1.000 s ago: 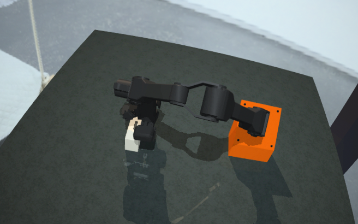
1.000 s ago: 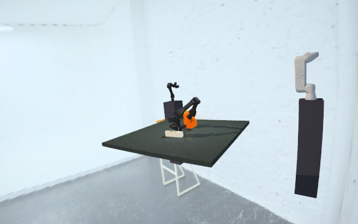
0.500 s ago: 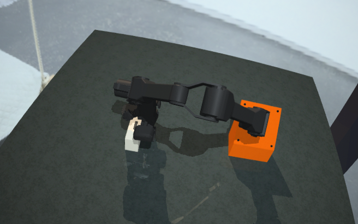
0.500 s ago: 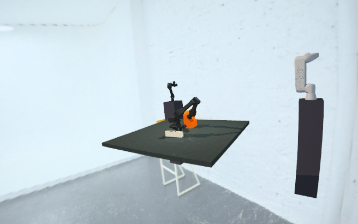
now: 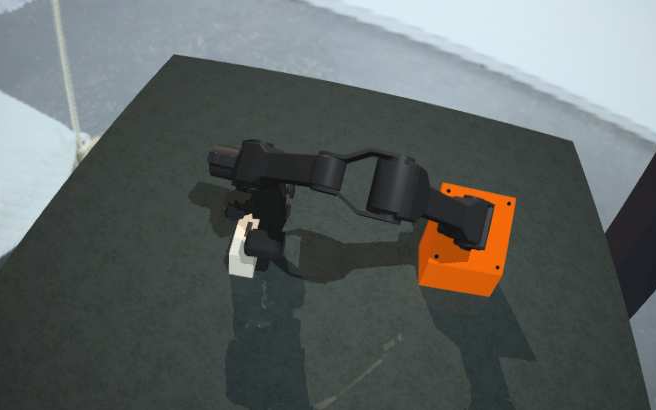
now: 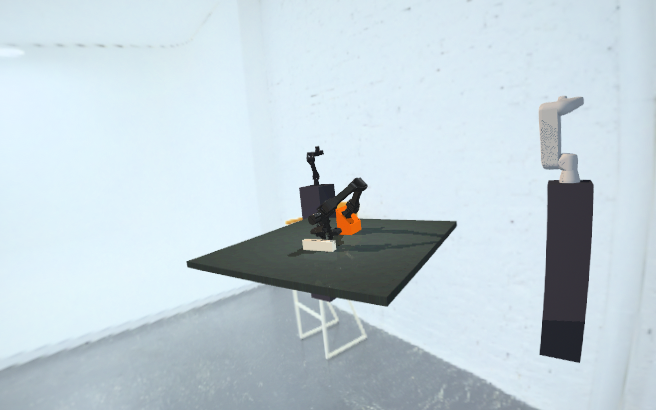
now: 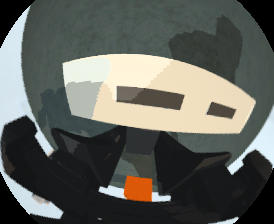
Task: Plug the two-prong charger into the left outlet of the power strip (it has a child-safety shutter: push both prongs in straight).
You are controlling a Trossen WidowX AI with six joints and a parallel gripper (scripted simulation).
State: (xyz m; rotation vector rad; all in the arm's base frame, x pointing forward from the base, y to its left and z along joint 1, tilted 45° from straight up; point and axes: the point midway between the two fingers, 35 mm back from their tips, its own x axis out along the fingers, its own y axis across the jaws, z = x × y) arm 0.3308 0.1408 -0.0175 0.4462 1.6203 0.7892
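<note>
Right now my gripper tip is 20 mm short of the dark two-prong charger and 10 mm below it.
</note>
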